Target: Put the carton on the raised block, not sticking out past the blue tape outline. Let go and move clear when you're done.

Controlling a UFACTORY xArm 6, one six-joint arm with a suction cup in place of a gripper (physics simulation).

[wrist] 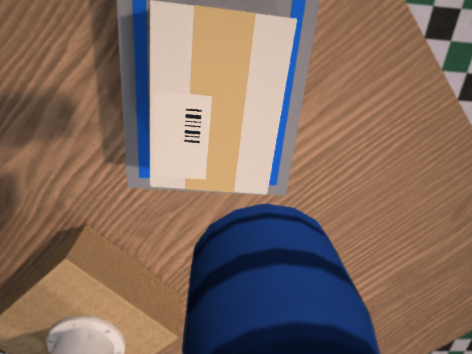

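Seen in the pictures: end effector, tool point: (262, 266); arm's base, origin of the base link: (87, 342).
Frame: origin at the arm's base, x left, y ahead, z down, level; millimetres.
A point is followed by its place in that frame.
The carton (220, 100) @[y 456, x 169, z -108 mm], white with a tan stripe and a barcode label, lies flat on the grey raised block (134, 176) @[y 306, x 157, z -28 mm], turned slightly against it. Blue tape (143, 125) @[y 362, x 193, z -28 mm] shows along its left side and as a narrower strip along its right. The near tape line is hidden under the carton, whose near edge appears beyond the ends of both side strips; its height makes the true overhang hard to judge. Grey block top shows past its far edge. My gripper (267, 215), a blue suction cup, is open, off the carton and nearer the camera, with nothing on it.
A brown cardboard box (125, 280) @[y 116, x 29, z 37 mm] is at the lower left, with a round white piece (86, 340) @[y 42, x 22, z -32 mm] over it. The wooden table (380, 150) @[y 571, x -102, z 92 mm] carries the block; its edge runs down the upper right, with a checkered floor (457, 55) beyond.
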